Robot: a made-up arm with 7 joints.
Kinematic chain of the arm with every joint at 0, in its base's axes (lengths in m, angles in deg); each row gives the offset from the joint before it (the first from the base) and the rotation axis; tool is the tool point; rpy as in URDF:
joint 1: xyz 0 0 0.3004 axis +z
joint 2: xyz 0 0 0 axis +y
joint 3: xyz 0 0 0.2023 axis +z
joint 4: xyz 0.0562 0 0 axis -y
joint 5: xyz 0.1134 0 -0.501 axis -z
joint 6: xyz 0 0 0 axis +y
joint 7: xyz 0.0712 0 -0.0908 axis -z
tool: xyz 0 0 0 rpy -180 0 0
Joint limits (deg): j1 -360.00..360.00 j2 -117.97..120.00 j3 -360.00..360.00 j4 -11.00..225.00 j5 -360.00..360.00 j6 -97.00..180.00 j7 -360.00..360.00
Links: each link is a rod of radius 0.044 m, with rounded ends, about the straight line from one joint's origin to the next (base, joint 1, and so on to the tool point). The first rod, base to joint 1, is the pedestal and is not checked.
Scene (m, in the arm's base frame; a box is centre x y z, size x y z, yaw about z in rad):
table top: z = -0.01
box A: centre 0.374 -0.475 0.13 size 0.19 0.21 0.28 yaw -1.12
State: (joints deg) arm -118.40 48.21 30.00 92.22 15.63 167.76 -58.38
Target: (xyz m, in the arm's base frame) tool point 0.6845 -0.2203 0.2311
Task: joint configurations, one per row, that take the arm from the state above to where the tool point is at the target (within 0.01 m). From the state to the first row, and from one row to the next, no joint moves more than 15 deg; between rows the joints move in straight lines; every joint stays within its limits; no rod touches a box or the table.
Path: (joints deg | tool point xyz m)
1: -105.64 41.79 26.62 101.54 23.63 168.12 -58.25 | 0.0941 -0.5590 0.2704
2: -92.88 35.36 23.24 110.86 31.62 168.48 -58.13 | 0.1888 -0.5514 0.3947
3: -80.11 28.94 19.85 120.19 39.62 168.84 -58.00 | 0.2776 -0.4939 0.5263
4: -67.35 22.52 16.47 129.51 47.62 169.20 -57.88 | 0.3369 -0.3903 0.6548
5: -54.59 16.09 13.09 138.83 55.61 169.56 -57.75 | 0.3470 -0.2559 0.7697
6: -41.83 9.67 9.71 148.15 63.61 169.92 -57.62 | 0.2972 -0.1152 0.8604
7: -44.57 20.85 17.93 142.32 56.25 156.19 -57.77 | 0.4304 -0.1881 0.7653
8: -47.31 32.03 26.16 136.50 48.89 142.47 -57.93 | 0.5361 -0.2405 0.6376
9: -50.06 43.21 34.38 130.67 41.52 128.74 -58.08 | 0.6113 -0.2645 0.4937
10: -52.80 54.39 42.60 124.84 34.16 115.02 -58.23 | 0.6586 -0.2566 0.3524
11: -55.54 65.57 50.83 119.02 26.80 101.29 -58.38 | 0.6845 -0.2203 0.2311

